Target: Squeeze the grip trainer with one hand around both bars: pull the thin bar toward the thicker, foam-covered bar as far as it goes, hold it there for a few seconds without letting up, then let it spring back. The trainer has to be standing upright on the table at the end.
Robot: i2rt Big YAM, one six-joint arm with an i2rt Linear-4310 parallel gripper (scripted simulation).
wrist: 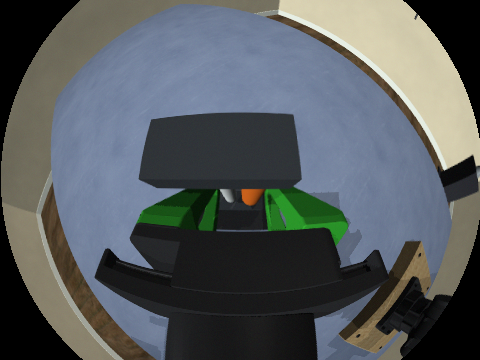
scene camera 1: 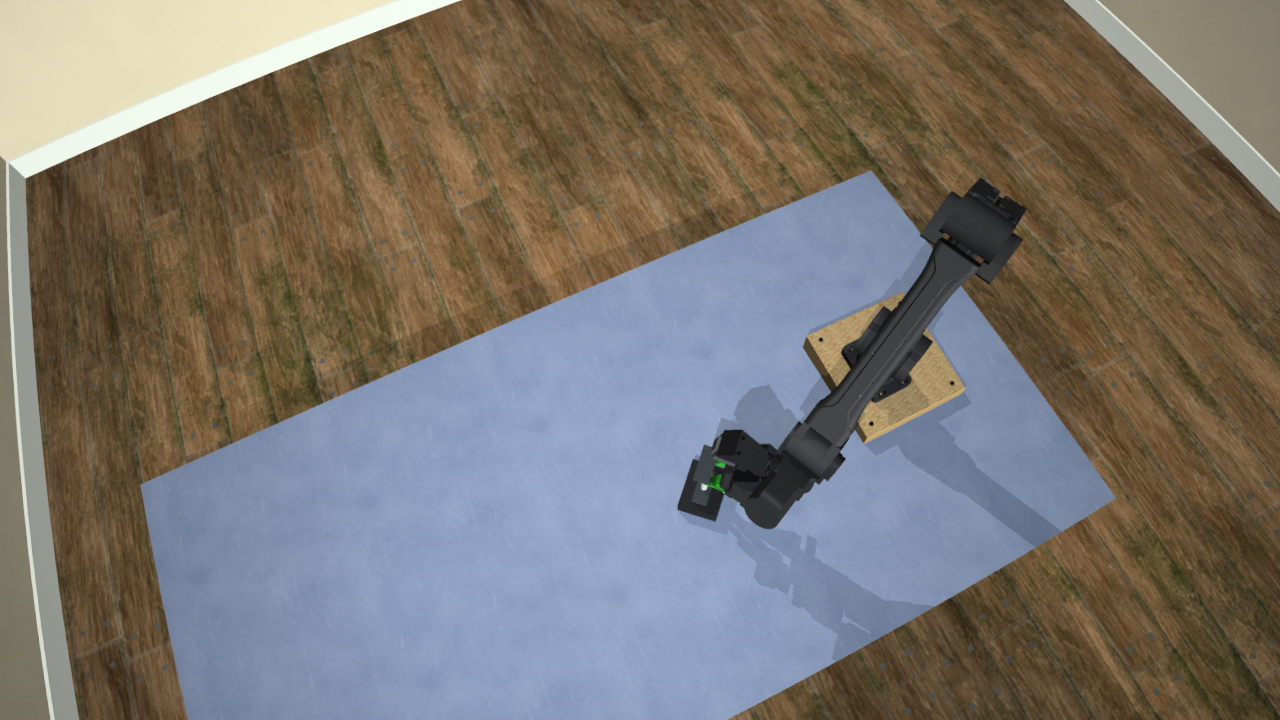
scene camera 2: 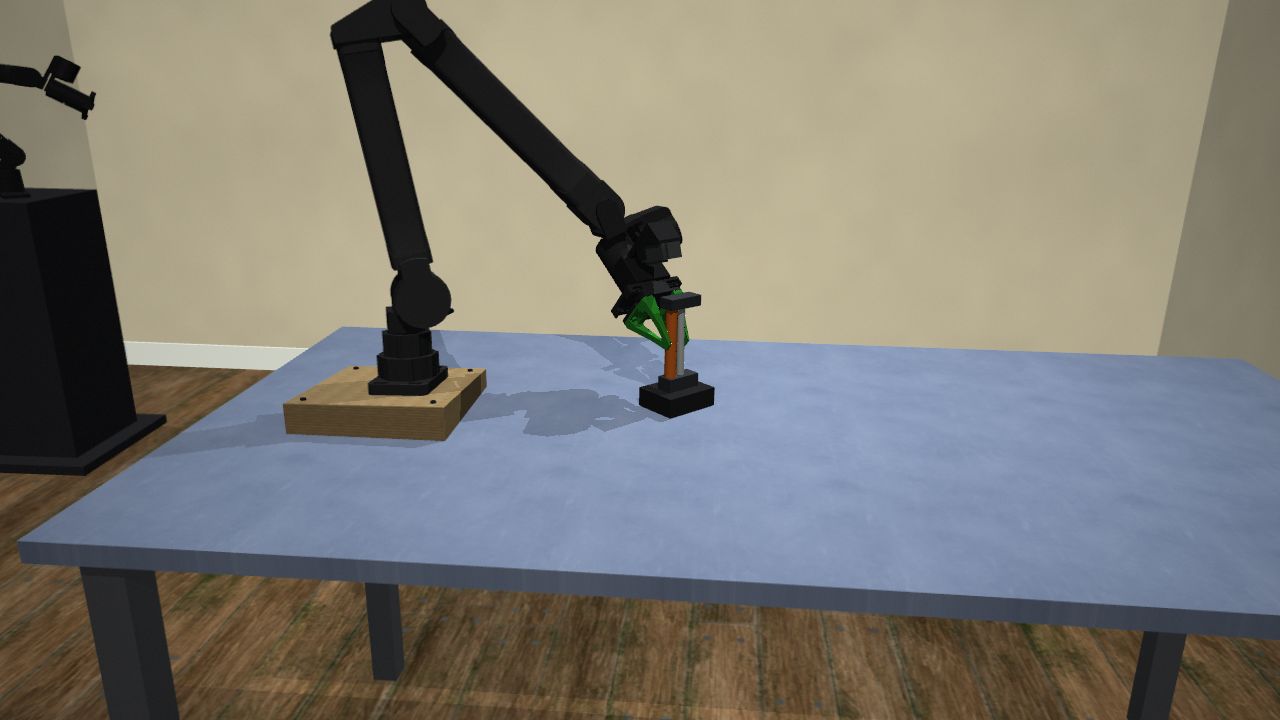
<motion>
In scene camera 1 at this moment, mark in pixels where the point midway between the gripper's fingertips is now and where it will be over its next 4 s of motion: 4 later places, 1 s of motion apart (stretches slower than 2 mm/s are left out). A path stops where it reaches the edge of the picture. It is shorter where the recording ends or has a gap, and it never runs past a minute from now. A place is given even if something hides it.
The gripper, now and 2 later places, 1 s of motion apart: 703, 471; 718, 472; 757, 474
</motion>
